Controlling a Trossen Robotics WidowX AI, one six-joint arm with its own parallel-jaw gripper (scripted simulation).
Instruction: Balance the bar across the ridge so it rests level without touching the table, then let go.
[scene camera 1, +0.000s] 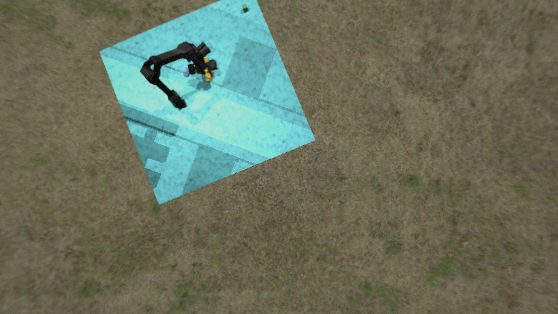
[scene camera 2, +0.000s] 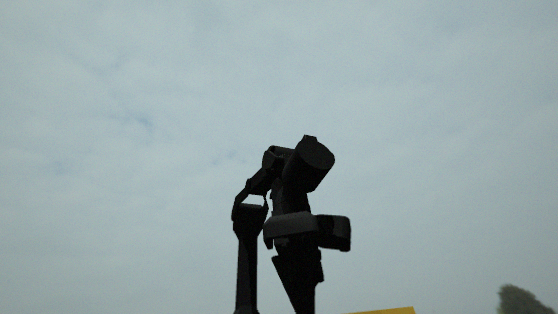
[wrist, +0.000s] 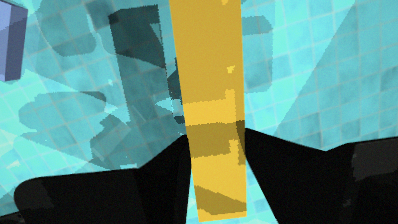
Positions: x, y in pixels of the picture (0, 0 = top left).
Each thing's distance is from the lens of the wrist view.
my gripper (wrist: 215, 138): 11 cm
yellow bar (wrist: 209, 48): 9 cm
